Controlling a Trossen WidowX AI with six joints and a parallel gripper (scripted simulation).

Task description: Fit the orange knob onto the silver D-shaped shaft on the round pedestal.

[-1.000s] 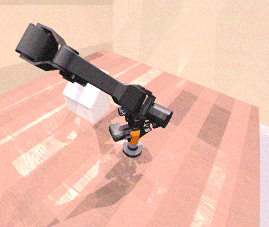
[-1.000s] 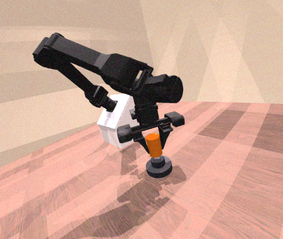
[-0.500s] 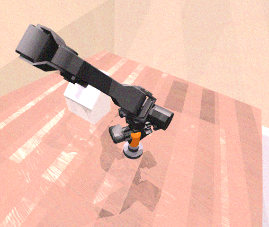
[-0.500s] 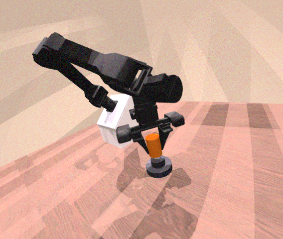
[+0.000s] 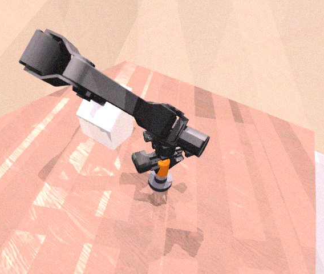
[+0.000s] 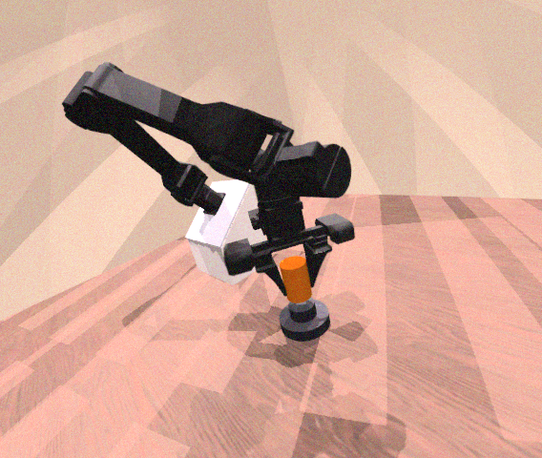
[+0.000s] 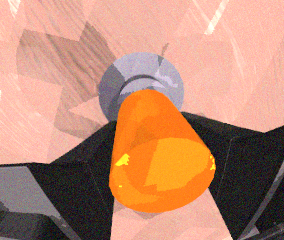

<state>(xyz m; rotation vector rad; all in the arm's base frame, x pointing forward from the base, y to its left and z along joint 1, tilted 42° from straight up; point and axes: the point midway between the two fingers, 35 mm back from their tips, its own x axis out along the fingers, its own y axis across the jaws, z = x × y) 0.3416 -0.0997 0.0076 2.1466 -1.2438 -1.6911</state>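
My gripper tip is now 3 cm below the orange knob. The rest, counted from my gripper tip: round pedestal (4 cm below).
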